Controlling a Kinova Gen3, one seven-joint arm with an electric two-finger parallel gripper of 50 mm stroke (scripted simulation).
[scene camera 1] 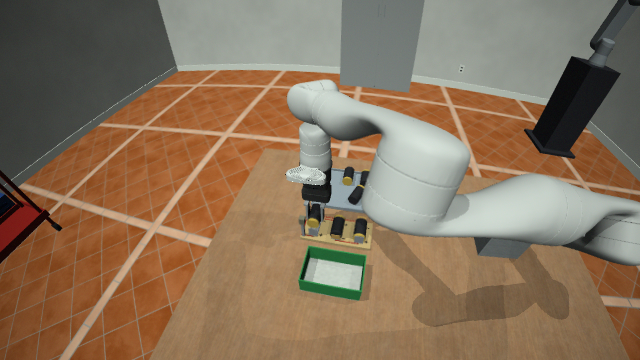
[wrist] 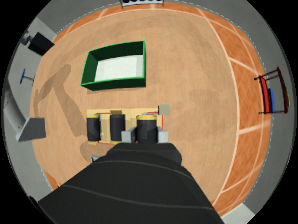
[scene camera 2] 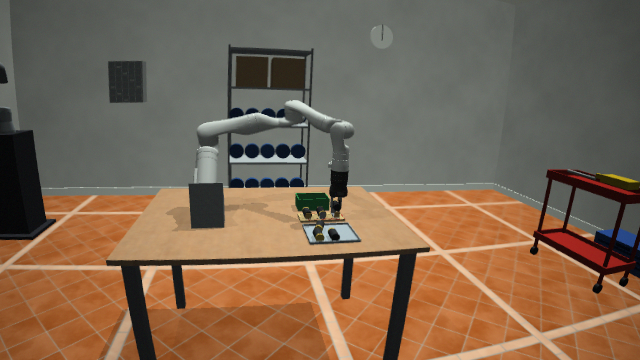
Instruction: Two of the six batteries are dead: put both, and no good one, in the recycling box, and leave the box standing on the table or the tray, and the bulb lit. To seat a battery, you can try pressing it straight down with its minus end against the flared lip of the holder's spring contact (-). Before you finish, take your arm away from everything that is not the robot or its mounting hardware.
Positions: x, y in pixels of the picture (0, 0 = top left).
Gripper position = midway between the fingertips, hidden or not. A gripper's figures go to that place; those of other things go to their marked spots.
My gripper (scene camera 1: 315, 217) is 0.73 m from the lens. A blue-grey tray (scene camera 1: 339, 194) is 0.86 m from the lens.
